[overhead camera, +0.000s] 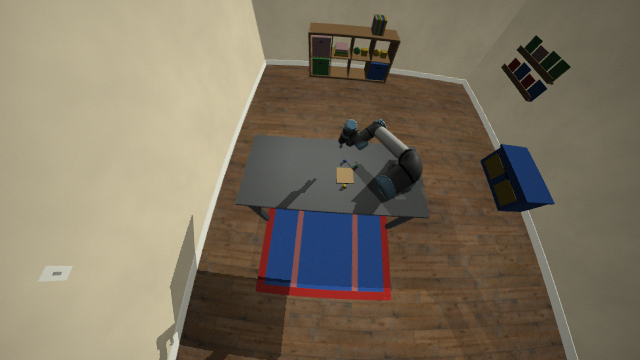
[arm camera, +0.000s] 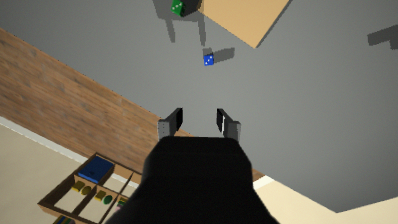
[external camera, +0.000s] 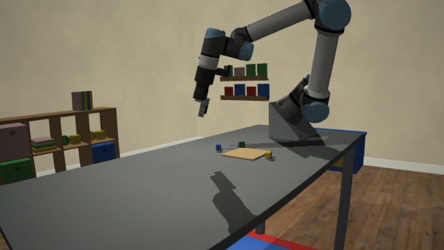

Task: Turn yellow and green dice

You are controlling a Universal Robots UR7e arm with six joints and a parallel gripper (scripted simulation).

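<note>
Right now the blue die is 15 cm below my hand, 5 cm to the left of it and 3 cm behind it. The rest, counted from my hand: yellow die 29 cm to the left, 15 cm below, 1 cm behind; then tan mat 19 cm to the left, 16 cm below, 2 cm behind; then green die 15 cm below, 12 cm behind, 11 cm to the left.
</note>
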